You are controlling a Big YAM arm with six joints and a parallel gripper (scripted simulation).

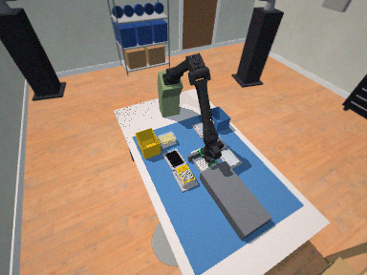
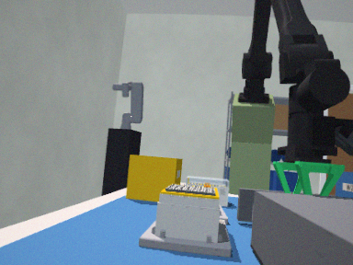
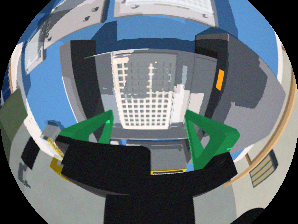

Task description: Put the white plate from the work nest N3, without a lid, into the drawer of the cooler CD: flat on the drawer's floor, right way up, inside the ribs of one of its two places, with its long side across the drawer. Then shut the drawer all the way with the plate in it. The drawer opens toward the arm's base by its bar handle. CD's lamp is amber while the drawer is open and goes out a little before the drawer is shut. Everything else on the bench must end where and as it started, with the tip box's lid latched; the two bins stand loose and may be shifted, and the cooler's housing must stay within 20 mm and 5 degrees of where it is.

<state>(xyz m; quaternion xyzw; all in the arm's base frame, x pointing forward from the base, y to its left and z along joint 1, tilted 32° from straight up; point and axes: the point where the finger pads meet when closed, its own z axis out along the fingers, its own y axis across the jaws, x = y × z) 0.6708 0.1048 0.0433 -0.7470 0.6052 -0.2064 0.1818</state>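
Now: the white plate 10 mm behind my hand and 40 mm below it. Round my hand: grey cooler CD: 150 mm ahead, 40 mm to the left, 30 mm below; then yellow-topped tip box: 60 mm ahead, 180 mm to the right, 10 mm below; then drawer: 30 mm ahead, 10 mm to the left, 40 mm below.
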